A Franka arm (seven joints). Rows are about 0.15 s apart.
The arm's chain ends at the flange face. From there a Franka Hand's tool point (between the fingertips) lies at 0.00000 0.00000 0.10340 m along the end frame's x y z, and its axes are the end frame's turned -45 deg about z.
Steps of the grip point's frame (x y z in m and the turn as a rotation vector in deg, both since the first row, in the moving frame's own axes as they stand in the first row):
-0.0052 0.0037 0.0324 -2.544 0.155 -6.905
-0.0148 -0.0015 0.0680 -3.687 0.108 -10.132
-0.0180 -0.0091 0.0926 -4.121 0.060 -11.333
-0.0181 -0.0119 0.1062 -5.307 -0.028 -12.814
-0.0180 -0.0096 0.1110 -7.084 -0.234 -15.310
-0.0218 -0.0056 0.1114 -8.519 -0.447 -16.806
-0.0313 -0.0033 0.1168 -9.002 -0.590 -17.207
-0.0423 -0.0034 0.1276 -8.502 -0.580 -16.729
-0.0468 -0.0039 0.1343 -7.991 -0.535 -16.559
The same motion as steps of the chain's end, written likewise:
-0.0047 0.0035 0.0325 -1.689 1.908 -6.905
-0.0167 0.0053 0.0682 -2.531 2.683 -10.132
-0.0250 0.0017 0.0929 -2.872 2.956 -11.333
-0.0286 -0.0016 0.1066 -3.772 3.733 -12.814
-0.0294 -0.0021 0.1118 -5.175 4.844 -15.310
-0.0312 0.0017 0.1125 -6.340 5.708 -16.806
-0.0368 0.0094 0.1181 -6.783 5.948 -17.207
-0.0439 0.0176 0.1287 -6.422 5.602 -16.729
-0.0468 0.0210 0.1353 -6.029 5.272 -16.559

